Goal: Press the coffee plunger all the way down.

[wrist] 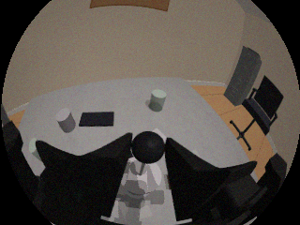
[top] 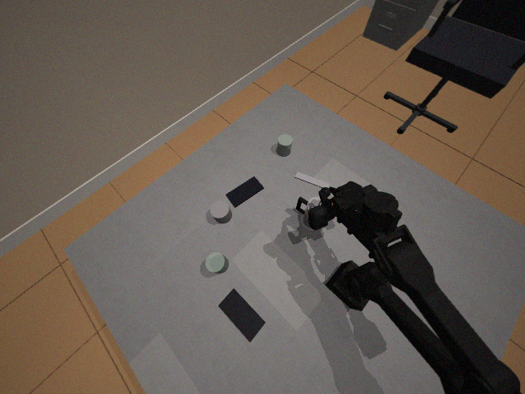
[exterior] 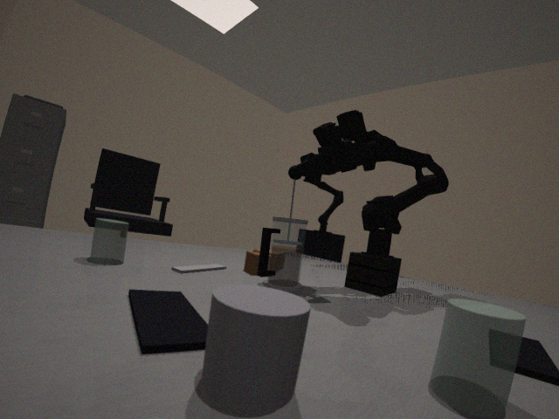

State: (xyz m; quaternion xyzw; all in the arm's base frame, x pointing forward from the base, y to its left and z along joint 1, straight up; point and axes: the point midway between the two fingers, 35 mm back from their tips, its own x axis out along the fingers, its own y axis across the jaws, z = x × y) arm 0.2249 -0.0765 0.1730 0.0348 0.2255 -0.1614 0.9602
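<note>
My gripper tip is 130 mm above the coffee press and 10 mm to the right of it. Also, from my gripper tip: white strip (240 mm below, 130 mm to the right, 110 mm ahead).
</note>
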